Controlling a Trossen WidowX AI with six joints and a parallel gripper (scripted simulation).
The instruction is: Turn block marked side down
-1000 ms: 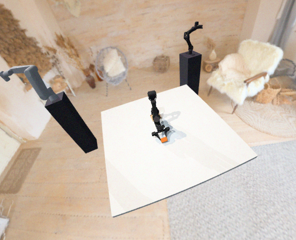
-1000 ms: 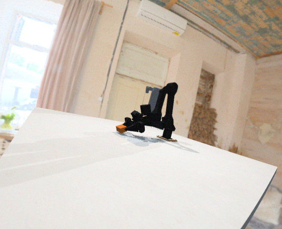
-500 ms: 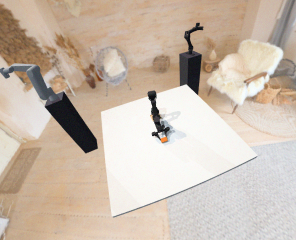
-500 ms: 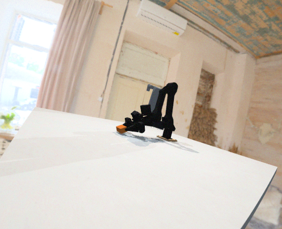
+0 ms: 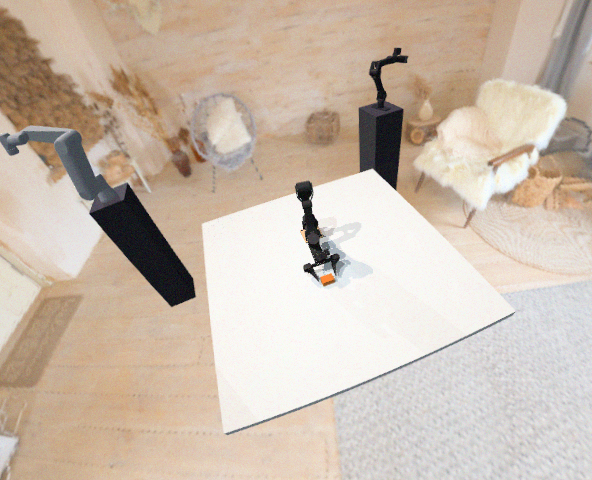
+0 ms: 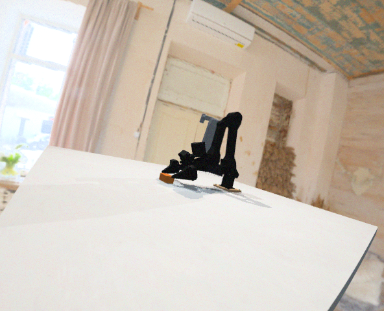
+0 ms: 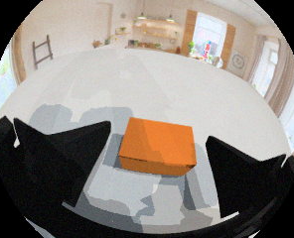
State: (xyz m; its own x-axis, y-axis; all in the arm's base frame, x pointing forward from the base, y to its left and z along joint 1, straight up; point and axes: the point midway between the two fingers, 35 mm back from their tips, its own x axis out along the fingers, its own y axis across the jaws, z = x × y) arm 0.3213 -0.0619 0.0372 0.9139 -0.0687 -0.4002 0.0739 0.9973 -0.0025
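My gripper tip is now 20 mm above the orange block.
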